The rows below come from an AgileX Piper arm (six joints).
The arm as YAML. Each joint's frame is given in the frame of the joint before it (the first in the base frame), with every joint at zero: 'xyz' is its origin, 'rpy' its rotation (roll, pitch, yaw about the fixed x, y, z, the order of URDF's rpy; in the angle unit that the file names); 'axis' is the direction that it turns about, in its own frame. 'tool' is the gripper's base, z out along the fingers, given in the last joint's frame.
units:
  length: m
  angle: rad
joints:
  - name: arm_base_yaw
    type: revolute
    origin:
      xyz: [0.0, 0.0, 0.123]
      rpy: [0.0, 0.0, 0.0]
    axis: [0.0, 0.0, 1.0]
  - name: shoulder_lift
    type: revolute
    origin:
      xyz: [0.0, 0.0, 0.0]
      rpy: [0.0, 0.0, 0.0]
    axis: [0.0, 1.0, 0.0]
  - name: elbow
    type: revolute
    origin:
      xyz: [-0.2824, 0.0, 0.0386]
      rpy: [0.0, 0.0, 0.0]
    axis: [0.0, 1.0, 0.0]
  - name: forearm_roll
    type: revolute
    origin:
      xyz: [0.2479, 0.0, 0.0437]
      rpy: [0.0, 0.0, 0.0]
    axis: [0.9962, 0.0, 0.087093]
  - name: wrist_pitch
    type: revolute
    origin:
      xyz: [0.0, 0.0, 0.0]
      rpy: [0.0, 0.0, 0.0]
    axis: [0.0, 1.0, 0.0]
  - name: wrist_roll
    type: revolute
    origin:
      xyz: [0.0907, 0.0, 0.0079]
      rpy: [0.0, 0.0, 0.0]
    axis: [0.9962, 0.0, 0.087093]
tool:
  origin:
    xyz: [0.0, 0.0, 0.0]
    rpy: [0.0, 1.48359, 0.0]
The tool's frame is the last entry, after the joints.
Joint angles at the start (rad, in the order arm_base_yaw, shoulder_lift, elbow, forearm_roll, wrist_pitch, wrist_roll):
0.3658, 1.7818, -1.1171, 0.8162, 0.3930, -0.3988
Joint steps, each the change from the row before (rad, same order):
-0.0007, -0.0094, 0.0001, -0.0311, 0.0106, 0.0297
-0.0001, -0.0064, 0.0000, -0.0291, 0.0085, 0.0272
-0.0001, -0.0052, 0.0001, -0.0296, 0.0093, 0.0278
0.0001, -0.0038, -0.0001, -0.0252, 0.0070, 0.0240
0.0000, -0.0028, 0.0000, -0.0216, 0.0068, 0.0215
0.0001, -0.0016, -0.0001, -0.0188, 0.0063, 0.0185
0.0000, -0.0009, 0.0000, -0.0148, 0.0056, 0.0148
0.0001, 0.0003, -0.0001, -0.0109, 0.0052, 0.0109
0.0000, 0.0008, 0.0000, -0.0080, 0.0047, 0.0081
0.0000, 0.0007, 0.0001, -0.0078, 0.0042, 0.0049
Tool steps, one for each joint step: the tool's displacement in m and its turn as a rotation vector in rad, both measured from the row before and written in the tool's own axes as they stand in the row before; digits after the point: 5 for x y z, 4 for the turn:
-0.00004, 0.00055, -0.00312, 0.0043, 0.0057, -0.0010
0.00024, 0.00023, -0.00211, 0.0057, 0.0062, -0.0012
0.00051, -0.00003, -0.00171, 0.0066, 0.0080, -0.0006
0.00041, -0.00011, -0.00126, 0.0064, 0.0063, -0.0001
0.00049, -0.00022, -0.00093, 0.0059, 0.0065, 0.0011
0.00054, -0.00028, -0.00054, 0.0055, 0.0066, 0.0010
0.00053, -0.00031, -0.00030, 0.0045, 0.0062, 0.0012
0.00058, -0.00031, 0.00010, 0.0034, 0.0064, 0.0011
0.00058, -0.00033, 0.00027, 0.0027, 0.0061, 0.0011
0.00054, -0.00034, 0.00024, 0.0028, 0.0056, -0.0019

